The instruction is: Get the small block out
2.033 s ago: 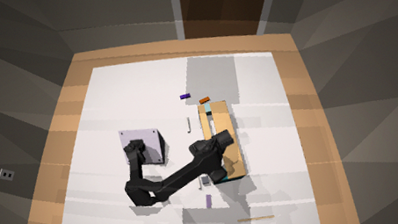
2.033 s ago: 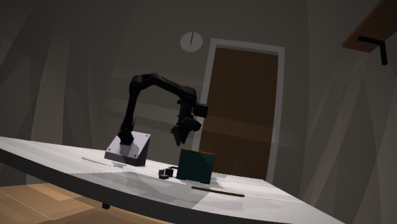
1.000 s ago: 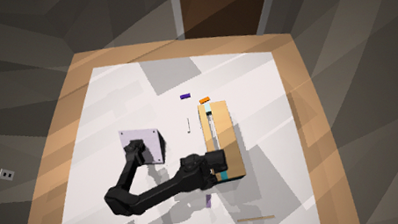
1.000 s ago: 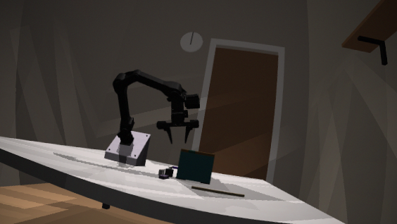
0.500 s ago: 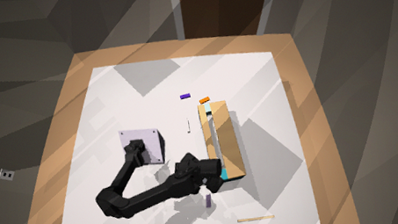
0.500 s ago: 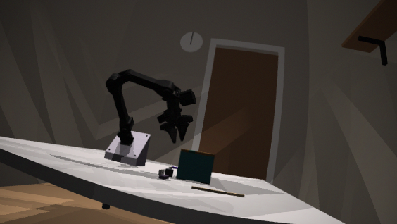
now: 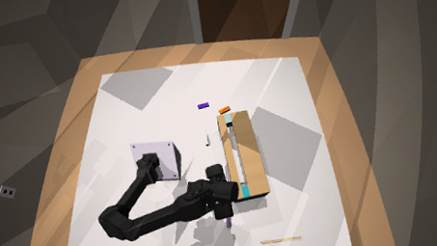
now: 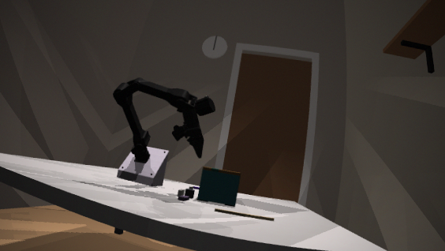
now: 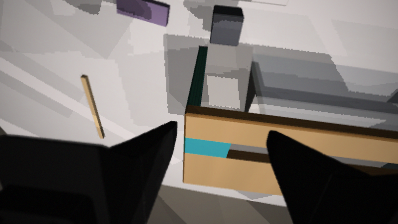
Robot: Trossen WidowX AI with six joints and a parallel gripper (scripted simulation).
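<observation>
The dark grey block lies 10 mm behind my gripper tip and 150 mm below it. The rest, counted from my gripper tip: thin wooden stick: 200 mm ahead, 210 mm to the right, 160 mm below; then box: 40 mm ahead, 170 mm to the left, 100 mm below; then light purple block: 10 mm behind, 100 mm to the right, 160 mm below.
</observation>
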